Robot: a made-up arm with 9 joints.
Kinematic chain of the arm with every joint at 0, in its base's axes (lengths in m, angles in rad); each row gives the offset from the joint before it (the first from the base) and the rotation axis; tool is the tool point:
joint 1: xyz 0 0 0.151 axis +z
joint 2: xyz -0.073 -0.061 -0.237 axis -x
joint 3: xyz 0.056 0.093 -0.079 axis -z
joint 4: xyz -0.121 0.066 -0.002 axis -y
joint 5: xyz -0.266 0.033 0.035 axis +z
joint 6: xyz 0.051 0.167 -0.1 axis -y
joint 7: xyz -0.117 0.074 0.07 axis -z
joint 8: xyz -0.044 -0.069 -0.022 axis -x
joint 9: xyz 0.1 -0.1 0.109 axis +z
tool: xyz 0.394 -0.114 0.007
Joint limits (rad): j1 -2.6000..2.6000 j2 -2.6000..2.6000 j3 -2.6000..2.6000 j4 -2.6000..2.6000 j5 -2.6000..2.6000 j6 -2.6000..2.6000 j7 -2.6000..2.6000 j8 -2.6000..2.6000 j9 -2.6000..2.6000
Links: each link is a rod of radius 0.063 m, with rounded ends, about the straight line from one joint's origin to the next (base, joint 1, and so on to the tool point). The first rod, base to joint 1, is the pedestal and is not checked.
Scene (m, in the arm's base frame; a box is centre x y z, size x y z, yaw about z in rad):
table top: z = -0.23
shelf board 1: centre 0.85 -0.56 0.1 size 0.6 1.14 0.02 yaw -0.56
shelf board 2: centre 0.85 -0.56 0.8 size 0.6 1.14 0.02 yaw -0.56
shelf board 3: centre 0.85 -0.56 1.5 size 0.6 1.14 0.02 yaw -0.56
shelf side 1: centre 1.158 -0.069 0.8 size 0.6 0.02 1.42 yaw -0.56
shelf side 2: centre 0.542 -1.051 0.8 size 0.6 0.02 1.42 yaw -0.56
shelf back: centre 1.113 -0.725 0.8 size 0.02 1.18 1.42 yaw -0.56
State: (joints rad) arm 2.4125 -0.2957 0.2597 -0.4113 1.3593 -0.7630 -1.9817 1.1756 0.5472
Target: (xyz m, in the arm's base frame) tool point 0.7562 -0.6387 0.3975
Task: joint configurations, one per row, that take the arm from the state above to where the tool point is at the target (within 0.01 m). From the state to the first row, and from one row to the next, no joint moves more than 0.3 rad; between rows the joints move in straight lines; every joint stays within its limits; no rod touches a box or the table.
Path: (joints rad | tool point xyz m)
1: 2.5999 -0.4277 0.1217 -0.2359 1.3904 -0.7445 -1.8407 1.1432 0.3868 | 0.7562 -0.6387 0.3976

